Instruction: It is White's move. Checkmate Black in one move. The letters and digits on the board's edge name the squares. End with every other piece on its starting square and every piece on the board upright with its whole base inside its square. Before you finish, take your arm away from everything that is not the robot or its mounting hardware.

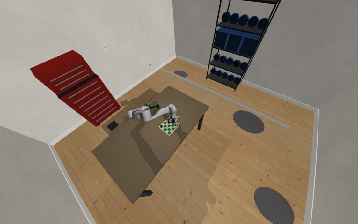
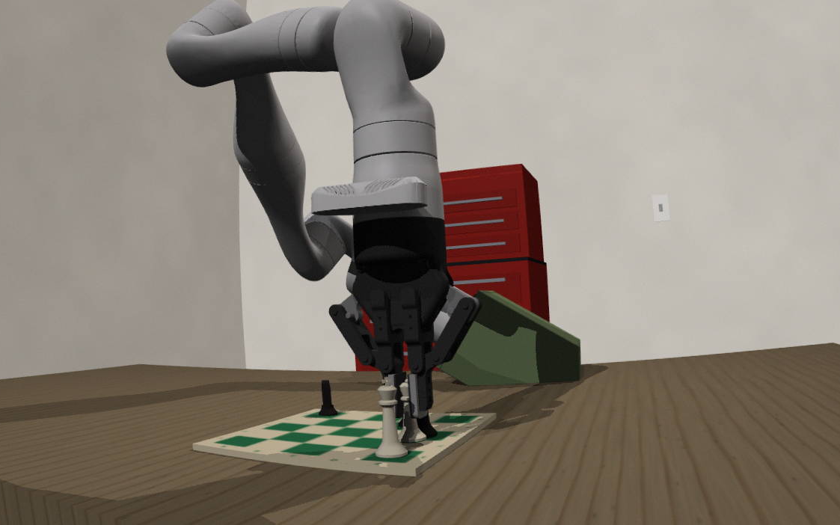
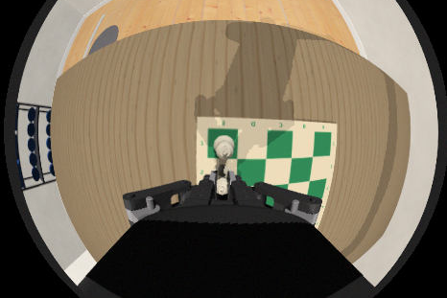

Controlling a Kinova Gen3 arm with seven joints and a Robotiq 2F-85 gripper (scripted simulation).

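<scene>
Right now the white queen is 10 mm below my hand. The rest, counted from my hand: black king 40 mm behind, 10 mm below; then white king 40 mm ahead, 10 mm below; then black rook 80 mm behind, 30 mm to the right, 30 mm below.
</scene>
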